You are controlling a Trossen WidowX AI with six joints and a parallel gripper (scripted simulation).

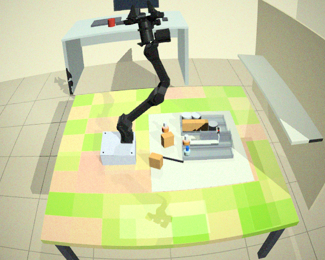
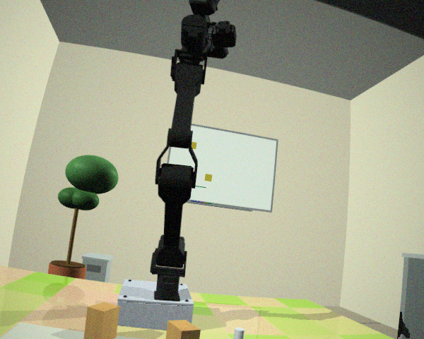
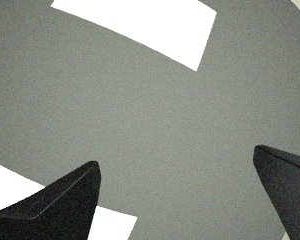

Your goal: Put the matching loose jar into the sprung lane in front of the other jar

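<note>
My gripper tip is now 110 mm short of the thin dark rod, 130 mm to the left of it and 840 mm above it. From my gripper tip the other things lie so: grey lane fixture (360 mm ahead, 10 mm to the right, 830 mm below).
</note>
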